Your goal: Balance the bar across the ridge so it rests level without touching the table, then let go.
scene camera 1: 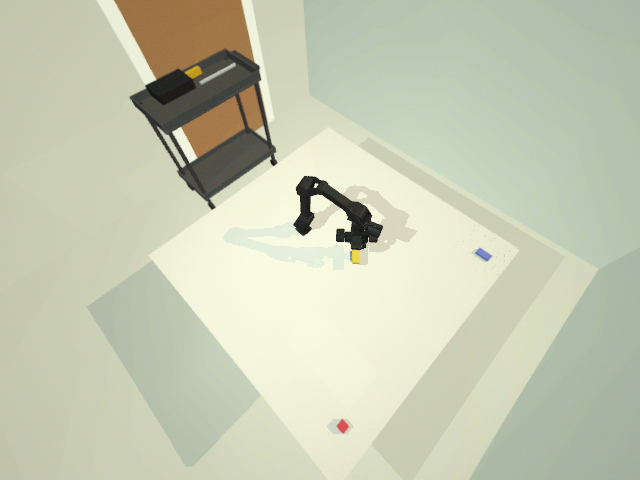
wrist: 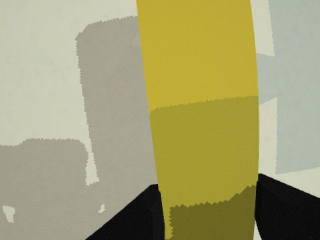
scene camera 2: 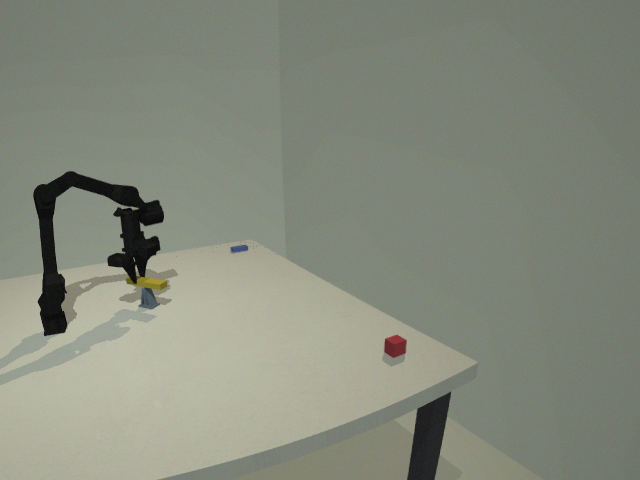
Note:
The pictures show: the gripper and a yellow bar.
The gripper shows as well in the wrist view.

